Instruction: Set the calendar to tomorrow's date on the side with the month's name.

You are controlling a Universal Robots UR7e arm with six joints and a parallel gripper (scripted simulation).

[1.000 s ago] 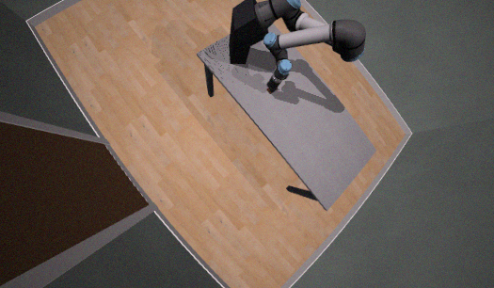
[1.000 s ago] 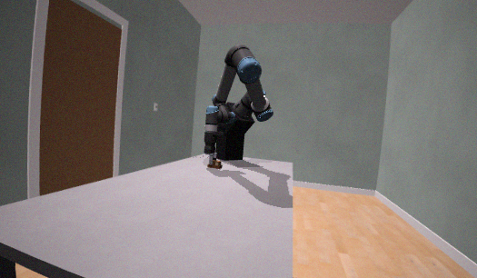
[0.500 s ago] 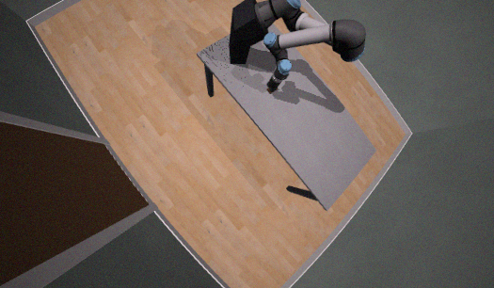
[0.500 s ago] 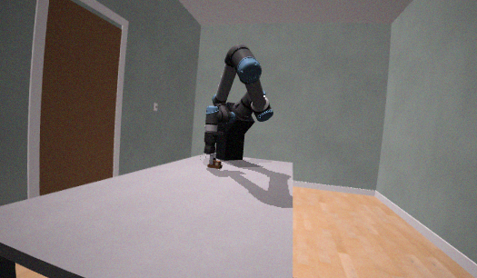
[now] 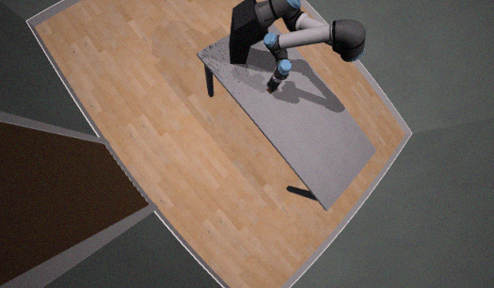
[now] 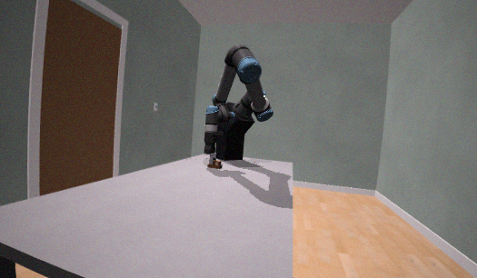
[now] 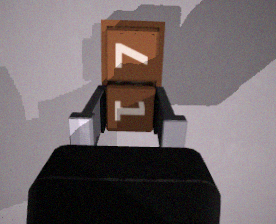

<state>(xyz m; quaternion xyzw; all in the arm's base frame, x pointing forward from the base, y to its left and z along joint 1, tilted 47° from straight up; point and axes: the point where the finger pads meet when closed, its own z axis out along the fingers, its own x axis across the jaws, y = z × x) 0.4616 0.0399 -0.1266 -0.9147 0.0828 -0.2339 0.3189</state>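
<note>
The calendar tray is 2 cm to the left of my hand and 3 cm below it. Round my hand: brown wooden cube: 1 cm below.
</note>
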